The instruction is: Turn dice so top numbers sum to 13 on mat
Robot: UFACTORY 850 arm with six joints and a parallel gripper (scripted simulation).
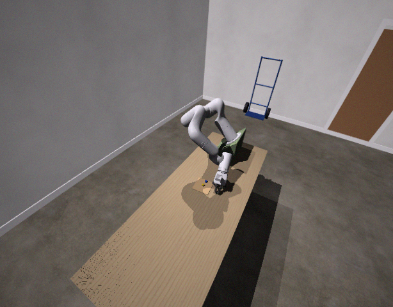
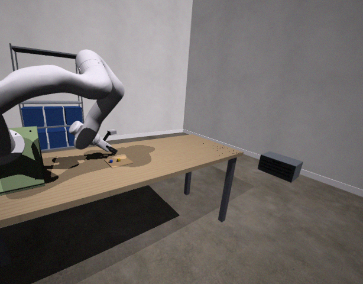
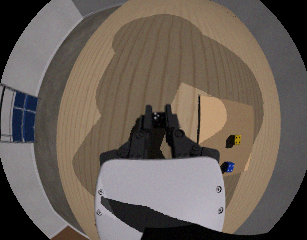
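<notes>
The blue die lies 13 cm to the right of my hand, 5 cm behind it and 2 cm below it. The rest, counted from my hand: black die 2 cm below, 1 cm ahead; then tan mat 13 cm to the right, 3 cm below; then yellow die 13 cm to the right, 2 cm below.
</notes>
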